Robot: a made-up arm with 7 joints. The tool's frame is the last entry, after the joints. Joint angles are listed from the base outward.
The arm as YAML. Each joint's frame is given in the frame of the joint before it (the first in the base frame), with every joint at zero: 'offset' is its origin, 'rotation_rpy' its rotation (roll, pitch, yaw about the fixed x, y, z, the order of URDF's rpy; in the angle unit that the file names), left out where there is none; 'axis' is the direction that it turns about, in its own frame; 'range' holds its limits. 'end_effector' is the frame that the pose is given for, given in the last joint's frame.
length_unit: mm
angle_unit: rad
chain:
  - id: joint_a
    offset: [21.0, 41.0, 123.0]
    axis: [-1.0, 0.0, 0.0]
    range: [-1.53, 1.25]
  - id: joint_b
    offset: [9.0, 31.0, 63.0]
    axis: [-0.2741, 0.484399, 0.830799]
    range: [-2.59, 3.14]
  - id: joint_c
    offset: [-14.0, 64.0, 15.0]
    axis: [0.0, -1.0, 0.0]
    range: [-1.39, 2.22]
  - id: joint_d
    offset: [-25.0, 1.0, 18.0]
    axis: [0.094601, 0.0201, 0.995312]
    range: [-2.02, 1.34]
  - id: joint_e
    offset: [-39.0, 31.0, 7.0]
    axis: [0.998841, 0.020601, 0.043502]
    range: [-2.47, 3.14]
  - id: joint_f
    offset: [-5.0, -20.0, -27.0]
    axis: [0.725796, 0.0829, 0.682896]
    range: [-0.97, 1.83]
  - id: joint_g
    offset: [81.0, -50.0, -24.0]
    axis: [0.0, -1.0, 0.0]
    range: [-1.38, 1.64]
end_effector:
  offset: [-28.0, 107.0, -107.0]
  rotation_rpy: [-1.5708, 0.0, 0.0]
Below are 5 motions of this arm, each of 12 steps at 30 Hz.
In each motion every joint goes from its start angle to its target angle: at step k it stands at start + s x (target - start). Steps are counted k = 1, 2, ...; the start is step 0. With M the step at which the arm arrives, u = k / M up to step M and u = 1 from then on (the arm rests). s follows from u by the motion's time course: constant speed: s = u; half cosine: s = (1 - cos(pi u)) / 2; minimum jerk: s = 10 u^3 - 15 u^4 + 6 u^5.
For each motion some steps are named. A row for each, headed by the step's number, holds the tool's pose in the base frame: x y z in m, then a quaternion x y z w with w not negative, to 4 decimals.
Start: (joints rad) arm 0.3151 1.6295 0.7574 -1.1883 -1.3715 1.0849 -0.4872
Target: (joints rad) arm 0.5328 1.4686 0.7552 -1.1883 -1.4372 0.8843 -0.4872
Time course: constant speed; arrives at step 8
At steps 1, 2, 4, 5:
1: -0.1342 0.0339 0.1662 -0.8570 0.2382 0.4360 0.1369
2: -0.1327 0.0350 0.1642 -0.8668 0.2474 0.4152 0.1225
4: -0.1297 0.0368 0.1608 -0.8845 0.2646 0.3729 0.0924
5: -0.1282 0.0375 0.1592 -0.8924 0.2726 0.3514 0.0768

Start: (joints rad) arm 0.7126 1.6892 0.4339 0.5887 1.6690 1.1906 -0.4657
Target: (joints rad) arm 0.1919 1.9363 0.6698 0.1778 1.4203 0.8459 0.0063
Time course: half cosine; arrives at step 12
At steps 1, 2, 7, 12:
1: -0.0096 0.1525 0.3618 0.4979 0.4517 0.5425 0.5038
2: -0.0134 0.1480 0.3668 0.4898 0.4471 0.5548 0.5024
7: -0.0647 0.0873 0.4055 0.3984 0.3550 0.6624 0.5257
12: -0.1013 0.0458 0.4098 0.3496 0.2640 0.6908 0.5752

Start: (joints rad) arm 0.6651 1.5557 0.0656 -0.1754 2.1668 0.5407 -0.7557
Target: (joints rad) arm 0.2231 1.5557 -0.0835 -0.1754 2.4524 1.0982 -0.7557
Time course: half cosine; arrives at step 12
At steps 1, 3, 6, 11, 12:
1: -0.0900 0.2429 0.2874 0.1847 0.4172 0.5223 0.7205
3: -0.0836 0.2319 0.3018 0.2340 0.3800 0.5113 0.7345
6: -0.0686 0.1947 0.3357 0.3639 0.2763 0.4659 0.7577
11: -0.0556 0.1325 0.3666 0.5234 0.1365 0.3692 0.7557
12: -0.0553 0.1302 0.3674 0.5285 0.1317 0.3651 0.7550

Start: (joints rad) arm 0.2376 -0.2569 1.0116 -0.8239 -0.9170 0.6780 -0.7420
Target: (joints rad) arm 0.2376 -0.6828 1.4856 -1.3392 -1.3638 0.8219 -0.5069
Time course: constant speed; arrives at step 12
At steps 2, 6, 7, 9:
2: 0.0910 0.1908 0.0762 -0.6011 0.2310 -0.3671 0.6713
6: 0.1249 0.1826 0.0974 -0.4877 0.2266 -0.4883 0.6873
7: 0.1322 0.1802 0.1036 -0.4572 0.2240 -0.5142 0.6902
9: 0.1455 0.1749 0.1166 -0.3946 0.2166 -0.5607 0.6950

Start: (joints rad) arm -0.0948 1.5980 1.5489 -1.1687 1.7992 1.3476 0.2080
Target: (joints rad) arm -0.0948 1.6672 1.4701 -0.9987 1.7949 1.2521 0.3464
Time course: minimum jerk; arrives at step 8
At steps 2, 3, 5, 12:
2: -0.1558 -0.0325 0.3233 0.8370 -0.3441 -0.0810 0.4176
3: -0.1512 -0.0362 0.3273 0.8409 -0.3202 -0.0700 0.4307
5: -0.1384 -0.0440 0.3382 0.8464 -0.2566 -0.0421 0.4647
12: -0.1300 -0.0474 0.3451 0.8466 -0.2171 -0.0256 0.4853

